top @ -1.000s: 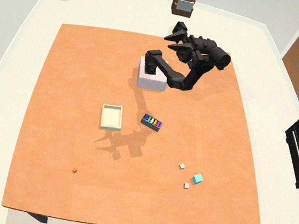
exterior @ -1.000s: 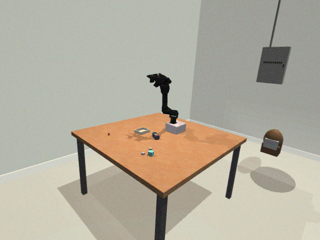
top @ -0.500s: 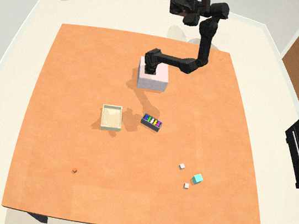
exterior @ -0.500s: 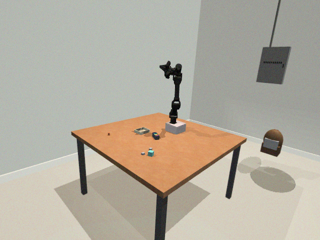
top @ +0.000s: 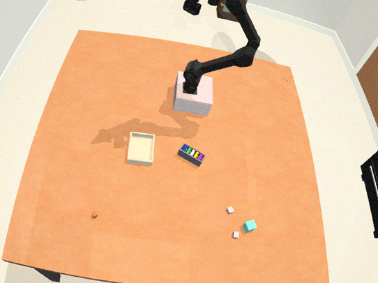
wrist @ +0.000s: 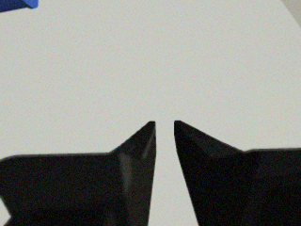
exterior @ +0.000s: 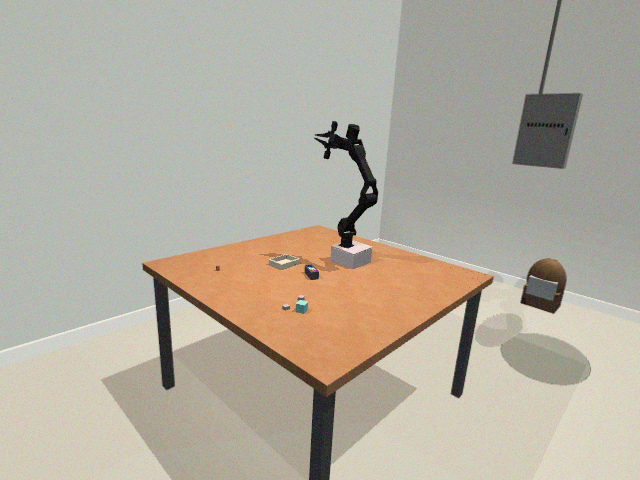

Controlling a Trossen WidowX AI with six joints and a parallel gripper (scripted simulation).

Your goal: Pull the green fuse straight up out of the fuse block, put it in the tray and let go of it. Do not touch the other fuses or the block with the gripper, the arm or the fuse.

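My gripper tip is now 64 cm above the green fuse, 17 cm to the right of it and 17 cm short of it. Round my gripper tip: beige tray (66 cm below, 17 cm ahead, 3 cm to the right); then blue fuse (64 cm below, 16 cm ahead, 15 cm to the left); then white fuse (64 cm below, 18 cm to the left, 18 cm ahead).
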